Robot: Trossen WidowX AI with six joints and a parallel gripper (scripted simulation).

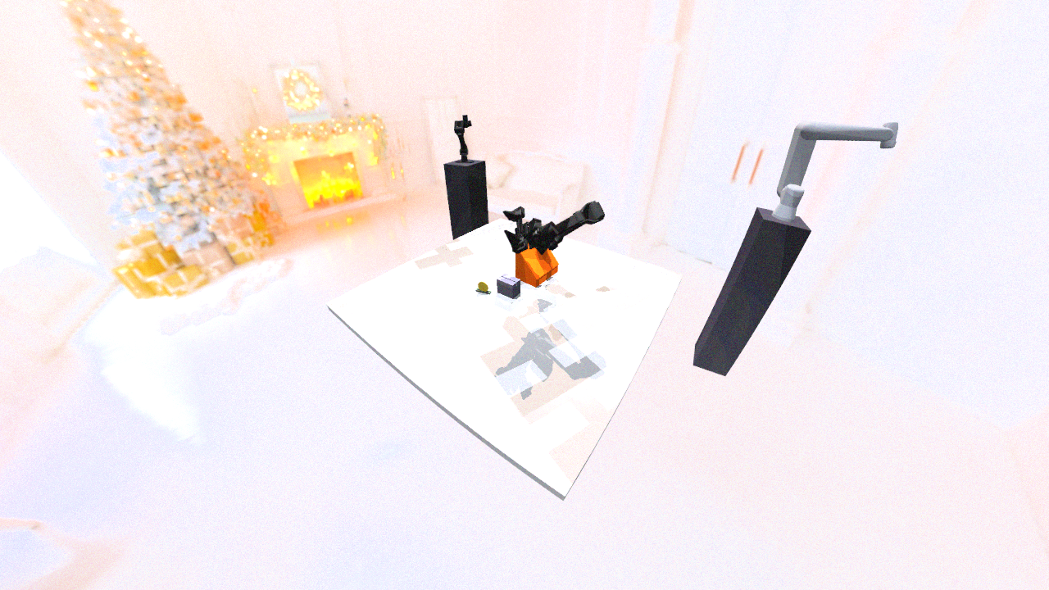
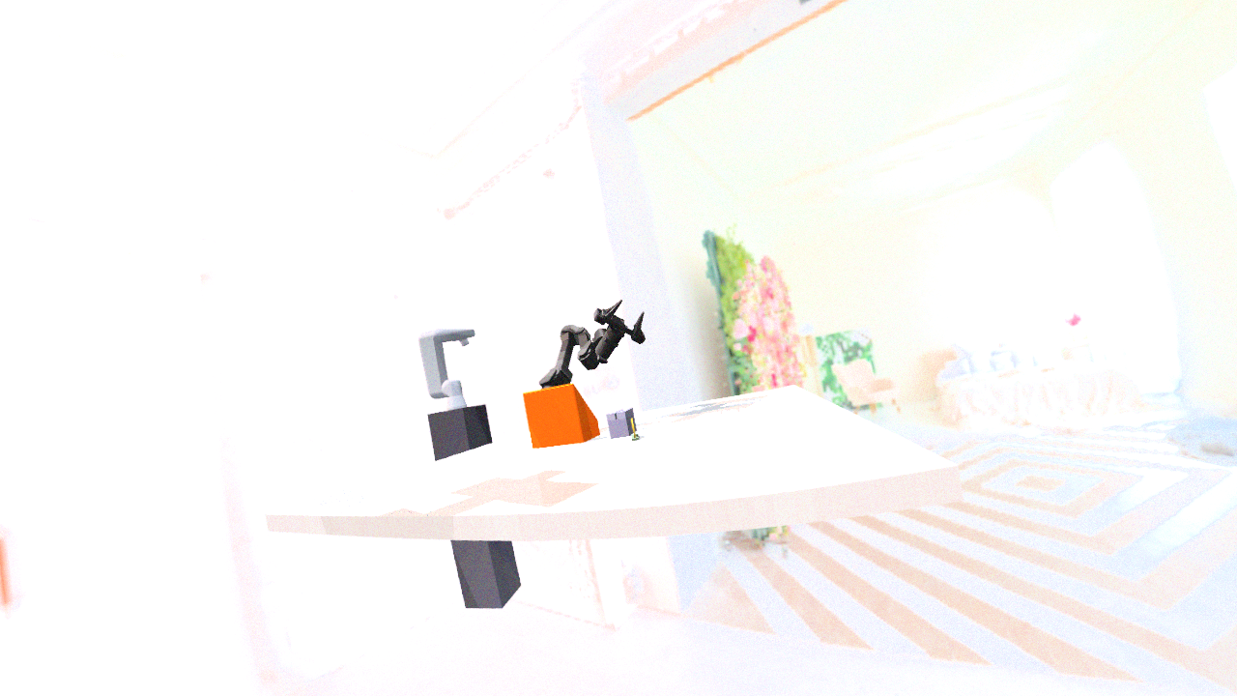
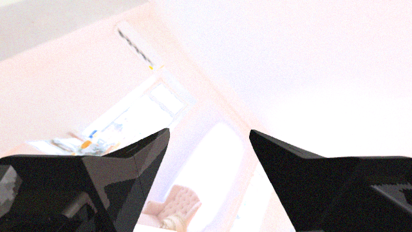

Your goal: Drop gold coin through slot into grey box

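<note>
My gripper tip is 370 mm above the gold coin, 160 mm to the left of it and 40 mm past it.
</note>
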